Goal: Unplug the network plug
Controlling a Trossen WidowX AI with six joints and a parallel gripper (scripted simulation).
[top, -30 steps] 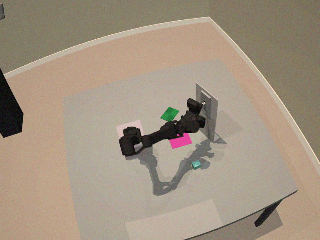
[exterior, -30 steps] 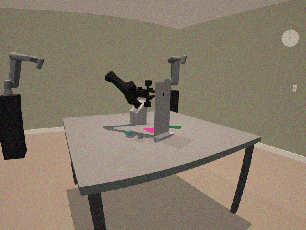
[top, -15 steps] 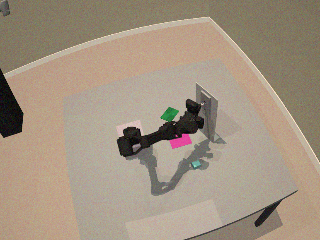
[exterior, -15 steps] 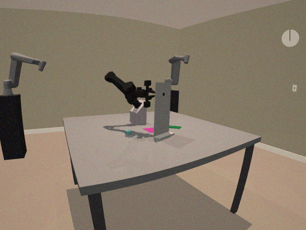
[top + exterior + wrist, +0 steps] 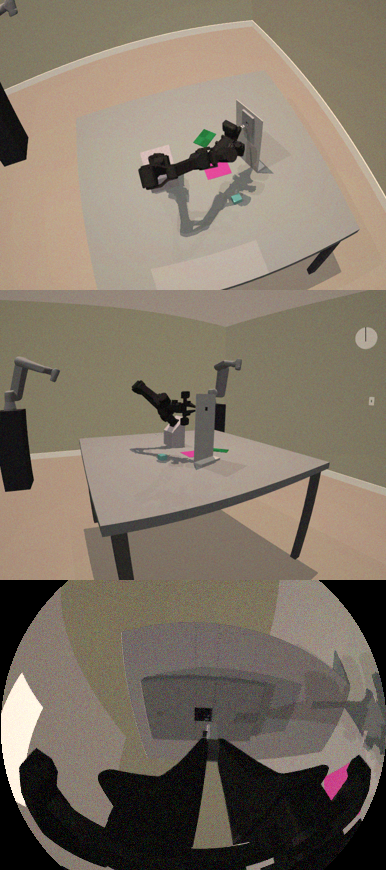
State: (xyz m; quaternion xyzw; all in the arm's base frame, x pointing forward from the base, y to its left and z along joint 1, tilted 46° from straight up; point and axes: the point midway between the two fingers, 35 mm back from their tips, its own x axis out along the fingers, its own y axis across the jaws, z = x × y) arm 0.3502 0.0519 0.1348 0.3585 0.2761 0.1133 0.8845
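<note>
Now: gripper tip 280 mm above the magenta square, 110 mm past it and 40 mm to the right of it. From my gripper tip the other things lie so: grey panel 110 mm below, 50 mm ahead, 10 mm to the left; teal block 260 mm below, 180 mm to the right, 80 mm behind; grey plug right at my gripper tip.
</note>
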